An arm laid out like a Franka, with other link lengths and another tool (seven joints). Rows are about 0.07 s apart.
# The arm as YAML. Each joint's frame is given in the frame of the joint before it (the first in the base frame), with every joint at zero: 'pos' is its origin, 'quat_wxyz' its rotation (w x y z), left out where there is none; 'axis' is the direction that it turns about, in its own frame. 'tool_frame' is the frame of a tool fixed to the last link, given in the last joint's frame.
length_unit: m
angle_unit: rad
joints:
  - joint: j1
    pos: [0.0, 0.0, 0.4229]
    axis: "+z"
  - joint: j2
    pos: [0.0, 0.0, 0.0]
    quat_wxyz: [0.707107, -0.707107, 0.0, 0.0]
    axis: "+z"
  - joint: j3
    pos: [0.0, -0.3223, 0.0]
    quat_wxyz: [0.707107, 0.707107, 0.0, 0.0]
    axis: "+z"
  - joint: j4
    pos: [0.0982, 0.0, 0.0]
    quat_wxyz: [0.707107, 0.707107, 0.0, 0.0]
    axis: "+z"
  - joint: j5
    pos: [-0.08, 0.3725, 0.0]
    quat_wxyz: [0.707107, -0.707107, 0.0, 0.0]
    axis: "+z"
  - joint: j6
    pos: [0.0, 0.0, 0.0]
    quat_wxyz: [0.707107, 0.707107, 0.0, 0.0]
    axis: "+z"
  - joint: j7
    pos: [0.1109, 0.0, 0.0]
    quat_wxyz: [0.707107, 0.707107, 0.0, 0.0]
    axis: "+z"
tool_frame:
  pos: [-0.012, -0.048, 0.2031]
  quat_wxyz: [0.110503, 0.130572, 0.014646, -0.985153]
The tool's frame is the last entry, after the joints.
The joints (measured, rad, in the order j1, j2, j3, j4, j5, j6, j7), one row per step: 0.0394 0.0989 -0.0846 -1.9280 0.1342 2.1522 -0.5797; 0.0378 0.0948 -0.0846 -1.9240 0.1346 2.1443 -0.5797; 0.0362 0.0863 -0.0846 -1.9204 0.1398 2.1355 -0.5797; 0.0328 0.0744 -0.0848 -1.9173 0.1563 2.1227 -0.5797; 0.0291 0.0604 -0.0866 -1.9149 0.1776 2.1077 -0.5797; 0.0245 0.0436 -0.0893 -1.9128 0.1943 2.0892 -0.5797; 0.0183 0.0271 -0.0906 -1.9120 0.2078 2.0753 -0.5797; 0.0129 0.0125 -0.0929 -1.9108 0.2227 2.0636 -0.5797; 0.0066 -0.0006 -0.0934 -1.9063 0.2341 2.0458 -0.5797; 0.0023 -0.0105 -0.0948 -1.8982 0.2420 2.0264 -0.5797; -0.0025 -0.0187 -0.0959 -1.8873 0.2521 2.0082 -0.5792; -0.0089 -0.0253 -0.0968 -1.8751 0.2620 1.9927 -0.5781; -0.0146 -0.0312 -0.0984 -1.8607 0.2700 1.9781 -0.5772; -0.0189 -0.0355 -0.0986 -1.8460 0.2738 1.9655 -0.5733; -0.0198 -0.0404 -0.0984 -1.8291 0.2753 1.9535 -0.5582; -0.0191 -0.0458 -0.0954 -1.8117 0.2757 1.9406 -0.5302
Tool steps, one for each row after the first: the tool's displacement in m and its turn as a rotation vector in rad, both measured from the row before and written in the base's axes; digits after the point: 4 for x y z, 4 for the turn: -0.0005 -0.0007 0.0036 0.0012 -0.0003 -0.0009; -0.0008 -0.0001 0.0062 0.0058 -0.0036 -0.0028; -0.0016 0.0003 0.0081 0.0166 -0.0032 -0.0088; -0.0022 -0.0001 0.0091 0.0215 -0.0028 -0.0118; -0.0033 -0.0015 0.0101 0.0180 -0.0018 -0.0106; -0.0030 -0.0021 0.0096 0.0147 -0.0046 -0.0099; -0.0025 -0.0021 0.0089 0.0157 -0.0055 -0.0106; -0.0030 -0.0017 0.0088 0.0132 -0.0013 -0.0069; -0.0024 -0.0014 0.0083 0.0099 0.0000 -0.0039; -0.0015 -0.0013 0.0090 0.0117 -0.0024 -0.0052; -0.0007 -0.0022 0.0090 0.0110 -0.0047 -0.0074; -0.0002 -0.0026 0.0096 0.0088 -0.0070 -0.0066; 0.0002 -0.0015 0.0088 0.0049 -0.0065 -0.0059; 0.0008 0.0006 0.0103 0.0044 -0.0070 -0.0123; 0.0009 0.0034 0.0108 0.0060 -0.0039 -0.0196
